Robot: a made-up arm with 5 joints.
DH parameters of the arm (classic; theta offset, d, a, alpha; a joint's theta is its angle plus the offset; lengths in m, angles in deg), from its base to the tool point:
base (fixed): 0 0.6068 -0.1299 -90
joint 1: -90 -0.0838 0.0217 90
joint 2: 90 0.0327 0.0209 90
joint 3: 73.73 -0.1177 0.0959 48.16
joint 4: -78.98 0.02 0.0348 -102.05
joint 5: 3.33 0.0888 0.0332 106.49
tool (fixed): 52.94 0.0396 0 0
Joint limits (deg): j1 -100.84..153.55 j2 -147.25..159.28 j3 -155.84..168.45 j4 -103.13..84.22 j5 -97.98..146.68
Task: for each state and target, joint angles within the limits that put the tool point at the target. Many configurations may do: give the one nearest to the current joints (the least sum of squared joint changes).
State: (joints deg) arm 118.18 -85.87 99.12 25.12 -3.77
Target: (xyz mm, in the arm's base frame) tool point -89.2 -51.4 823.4
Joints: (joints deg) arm 140.89 -65.05 75.92 21.96 -3.71
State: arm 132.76 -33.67 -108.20 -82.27 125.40
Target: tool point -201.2 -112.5 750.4
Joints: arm 152.91 13.15 -119.95 -103.13 80.11
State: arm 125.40 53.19 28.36 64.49 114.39
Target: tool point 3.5 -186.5 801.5
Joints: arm 139.53 53.20 12.38 39.82 90.68
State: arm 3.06 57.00 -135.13 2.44 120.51
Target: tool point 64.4 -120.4 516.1
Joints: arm -30.84 42.80 -136.02 5.96 108.89
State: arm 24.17 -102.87 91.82 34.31 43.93
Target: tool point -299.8 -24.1 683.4
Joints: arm 65.95 -89.15 67.70 63.39 23.42
